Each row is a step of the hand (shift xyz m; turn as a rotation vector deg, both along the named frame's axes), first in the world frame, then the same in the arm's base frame.
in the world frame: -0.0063 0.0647 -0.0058 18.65 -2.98 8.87
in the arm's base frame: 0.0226 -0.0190 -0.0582 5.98 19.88 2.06
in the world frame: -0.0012 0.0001 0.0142 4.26 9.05 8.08
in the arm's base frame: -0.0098 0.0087 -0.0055 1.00 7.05 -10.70
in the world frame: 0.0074 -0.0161 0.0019 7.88 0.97 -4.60
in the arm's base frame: -0.0019 0.0092 0.0151 8.65 2.39 1.90
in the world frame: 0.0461 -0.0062 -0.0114 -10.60 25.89 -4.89
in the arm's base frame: 0.0365 0.0264 0.0163 5.19 -15.13 -23.47
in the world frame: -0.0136 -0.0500 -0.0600 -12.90 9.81 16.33
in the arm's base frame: 0.0111 -0.0422 0.0662 -15.69 0.18 -16.83
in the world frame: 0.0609 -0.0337 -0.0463 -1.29 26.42 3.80
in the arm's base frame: 0.0589 0.0179 0.0565 6.18 -2.65 -25.86
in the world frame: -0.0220 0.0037 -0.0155 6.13 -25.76 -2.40
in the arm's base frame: -0.0038 -0.0269 -0.0007 -3.54 6.97 25.41
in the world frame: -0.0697 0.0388 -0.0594 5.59 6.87 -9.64
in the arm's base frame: 0.0043 -0.0966 -0.0235 12.42 -3.62 -1.98
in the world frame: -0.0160 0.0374 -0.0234 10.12 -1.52 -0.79
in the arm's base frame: 0.0174 -0.0334 -0.0280 6.86 6.98 3.10
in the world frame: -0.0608 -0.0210 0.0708 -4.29 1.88 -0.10
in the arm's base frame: -0.0941 0.0076 -0.0152 -2.19 -3.46 -2.29
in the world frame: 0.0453 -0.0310 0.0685 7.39 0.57 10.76
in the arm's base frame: -0.0239 0.0839 0.0095 -1.62 12.49 -3.46
